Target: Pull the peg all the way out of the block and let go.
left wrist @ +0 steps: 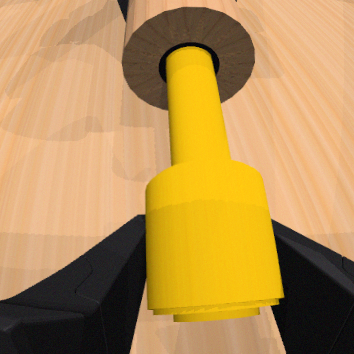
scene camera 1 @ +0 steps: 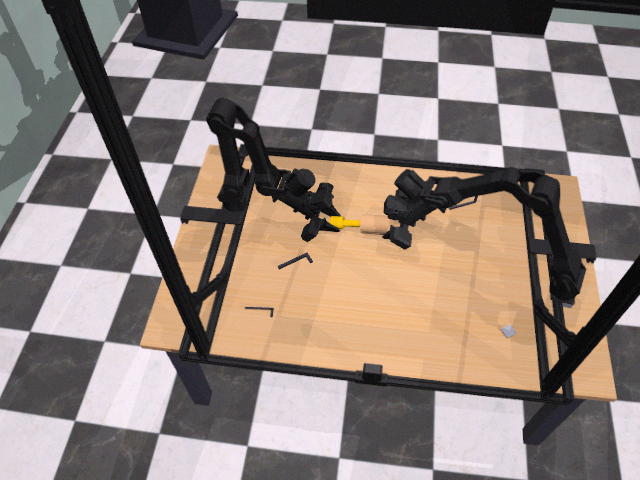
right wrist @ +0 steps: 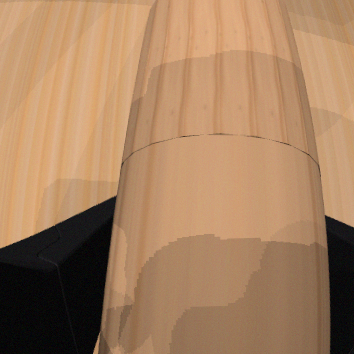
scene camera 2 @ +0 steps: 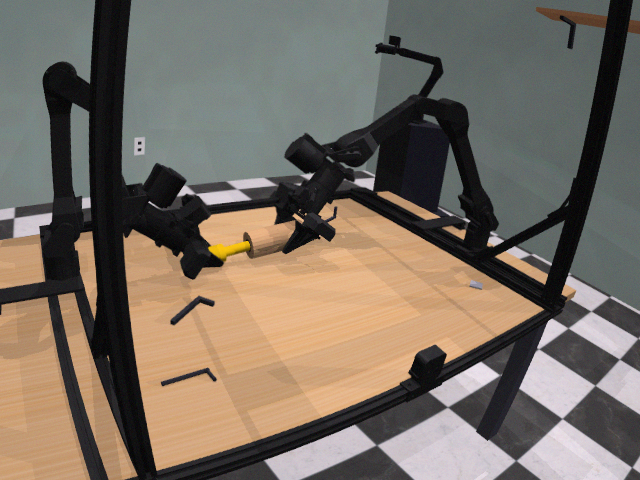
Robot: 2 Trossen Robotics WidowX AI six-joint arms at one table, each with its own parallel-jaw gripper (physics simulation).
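Frame: origin at the left arm's base, x back, y left, z down, level; centimetres.
Seen in the pictures: left gripper, fingertip midpoint: (left wrist: 202,227) (scene camera 1: 341,225) (scene camera 2: 220,259); right gripper, fingertip midpoint: (scene camera 1: 384,229) (right wrist: 207,211) (scene camera 2: 277,247); left arm's base, origin of the base link: (scene camera 1: 234,205) (scene camera 2: 62,275); right arm's base, origin of the base link: (scene camera 1: 562,292) (scene camera 2: 475,245).
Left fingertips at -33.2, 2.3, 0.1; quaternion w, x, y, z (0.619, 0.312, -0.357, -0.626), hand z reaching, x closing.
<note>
Offsets run from my left fingertips to a thing's top centre, as dx, dy, dz.
A yellow peg with a thick head @(-3.1, +0.3, -3.8) (scene camera 1: 352,223) (scene camera 2: 235,249) (left wrist: 197,120) points at the round wooden block @(-12.0, +1.3, -6.7) (scene camera 1: 374,224) (scene camera 2: 268,241) (left wrist: 141,62) (right wrist: 220,175). In the left wrist view its thin end meets the dark hole in the block's end face; whether the tip is inside or at the mouth I cannot tell. My left gripper (scene camera 1: 338,222) (scene camera 2: 216,253) (left wrist: 202,227) is shut on the peg's thick head. My right gripper (scene camera 1: 388,227) (scene camera 2: 281,237) (right wrist: 207,211) is shut on the block, and one finger is partly hidden in scene camera 1. Both things are held above the table.
Two black L-shaped keys @(+8.8, -16.0, +1.0) (scene camera 1: 295,260) @(+13.1, -33.5, +1.2) (scene camera 1: 259,308) (scene camera 2: 192,310) (scene camera 2: 188,377) lie toward the front left of the table. Another @(-33.2, +19.9, -1.4) (scene camera 1: 465,203) lies behind the right gripper. A small grey piece @(-51.9, -19.5, +1.5) (scene camera 1: 508,330) (scene camera 2: 475,284) lies front right. A black frame (scene camera 1: 289,367) borders the table.
</note>
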